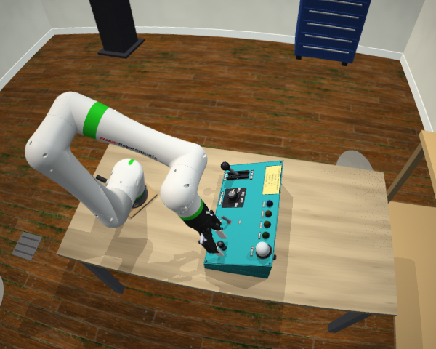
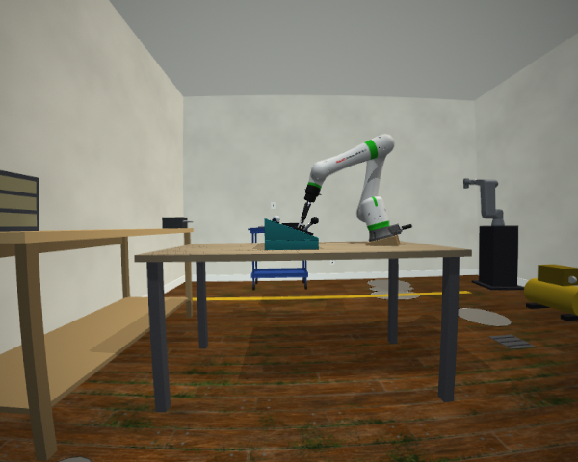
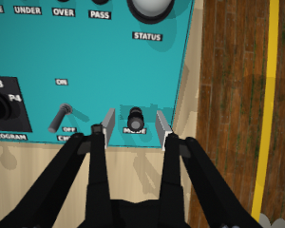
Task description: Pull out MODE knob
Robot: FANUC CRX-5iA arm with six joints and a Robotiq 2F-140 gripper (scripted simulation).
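Now: hand 2 cm above the black mode knob and 1 cm short of it. Round my hand: check toggle: 12 cm to the left, 3 cm below, 2 cm behind; program rotary selector: 25 cm to the left, 3 cm behind, 2 cm below; teal console: 18 cm to the left, 4 cm below, 1 cm ahead.
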